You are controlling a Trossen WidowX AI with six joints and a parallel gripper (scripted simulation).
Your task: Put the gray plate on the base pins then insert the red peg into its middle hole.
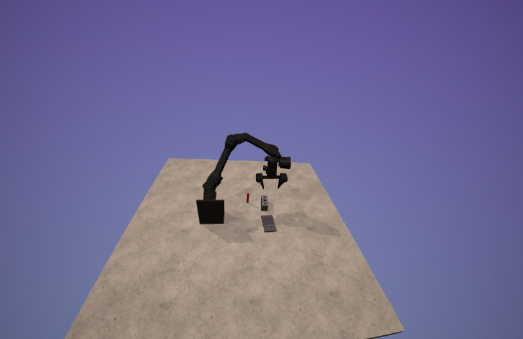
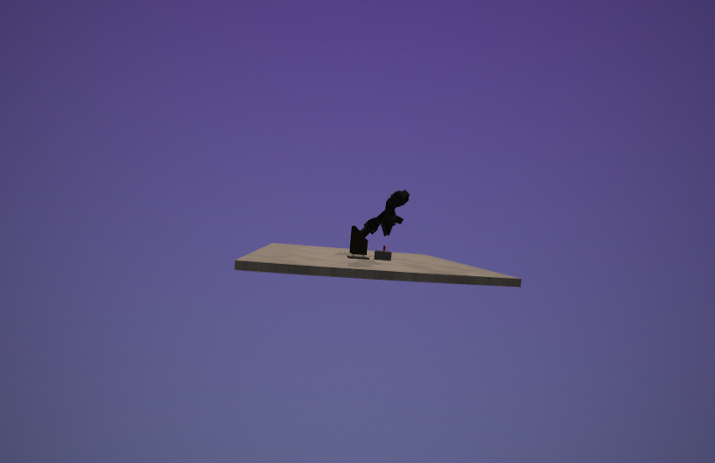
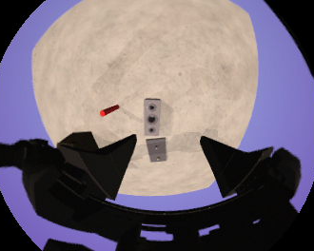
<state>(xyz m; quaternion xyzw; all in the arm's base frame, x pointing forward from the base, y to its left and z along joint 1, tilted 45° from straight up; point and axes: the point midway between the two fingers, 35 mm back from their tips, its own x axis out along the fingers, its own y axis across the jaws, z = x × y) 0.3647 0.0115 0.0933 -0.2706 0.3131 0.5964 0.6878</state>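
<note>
The gray plate lies 3 cm behind my gripper tip and 11 cm below it. From my gripper tip the other things lie so: red peg: 13 cm behind, 3 cm to the left, 10 cm below.
</note>
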